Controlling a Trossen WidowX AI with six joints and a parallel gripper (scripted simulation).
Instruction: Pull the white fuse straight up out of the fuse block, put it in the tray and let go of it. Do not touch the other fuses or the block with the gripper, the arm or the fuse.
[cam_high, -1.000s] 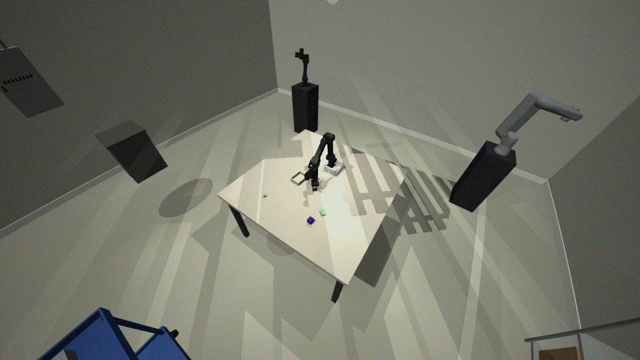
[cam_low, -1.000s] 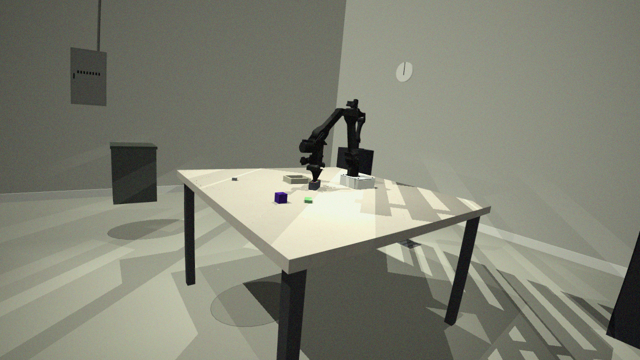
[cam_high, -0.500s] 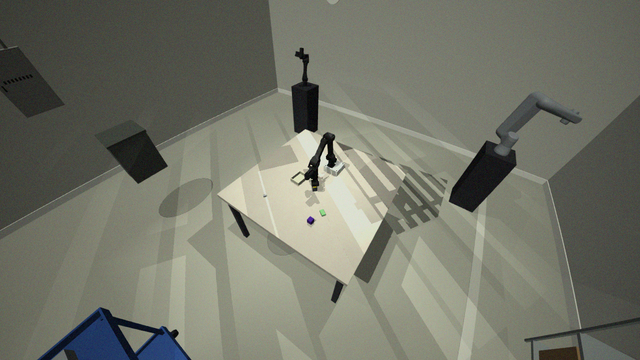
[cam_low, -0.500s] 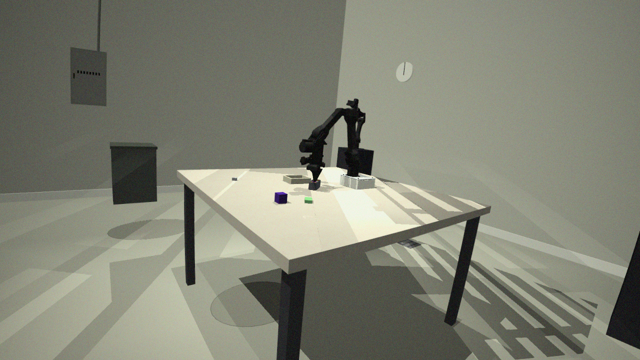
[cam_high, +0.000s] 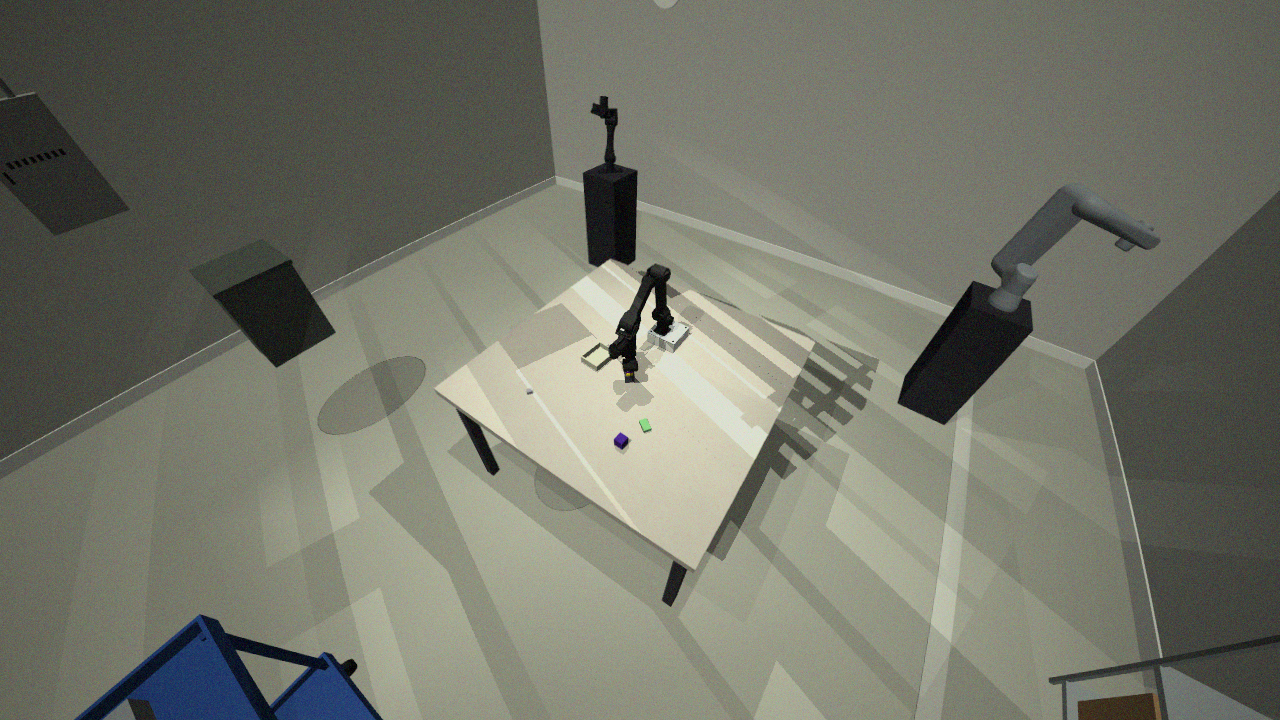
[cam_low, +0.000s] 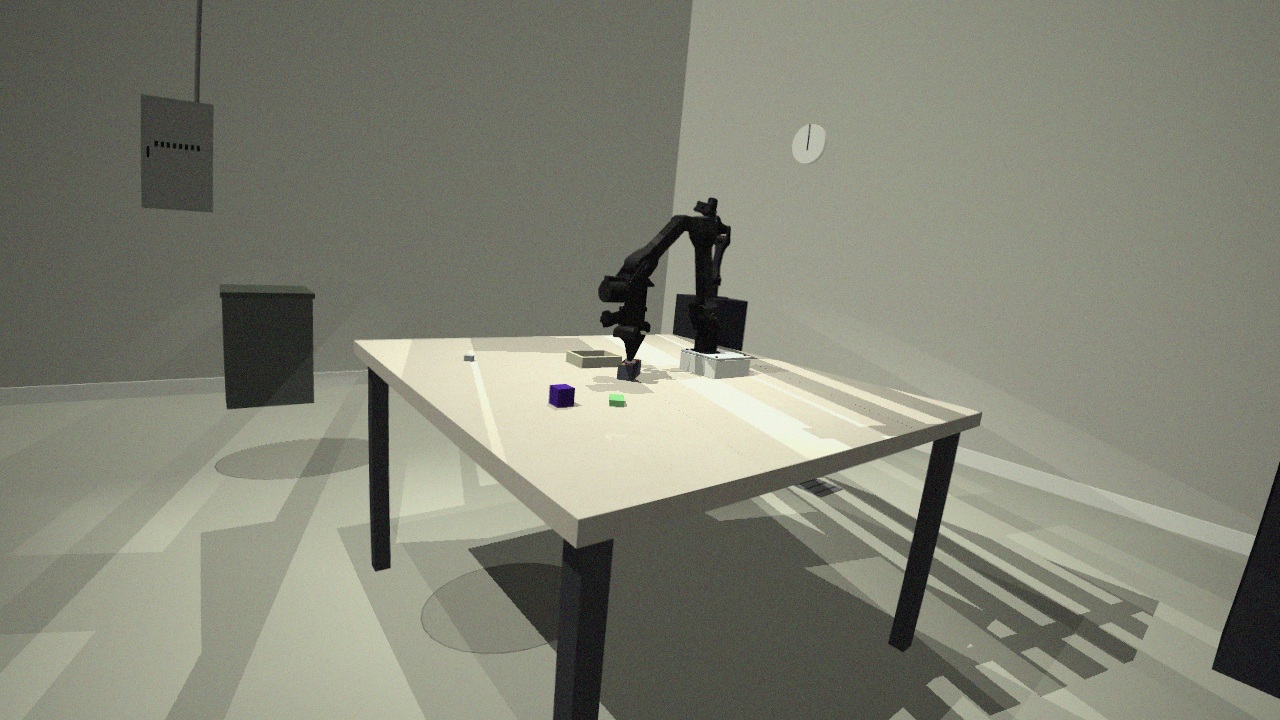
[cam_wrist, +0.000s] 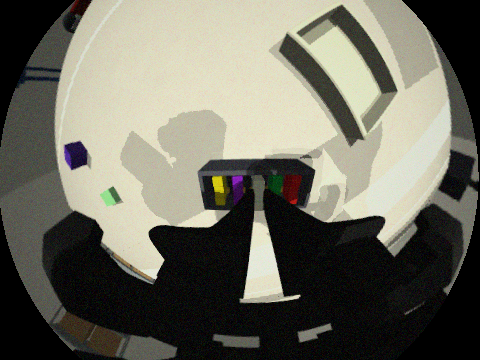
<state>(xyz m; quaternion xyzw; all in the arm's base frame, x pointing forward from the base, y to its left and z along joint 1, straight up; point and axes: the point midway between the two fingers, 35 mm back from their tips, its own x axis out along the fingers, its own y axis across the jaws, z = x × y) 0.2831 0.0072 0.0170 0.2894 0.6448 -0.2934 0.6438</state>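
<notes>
My gripper tip is now 170 mm to the left of the shallow tray and 40 mm above it. Also, from my gripper tip: white fuse: 10 mm below; then grey piece: 340 mm ahead, 280 mm to the right, 40 mm below.
</notes>
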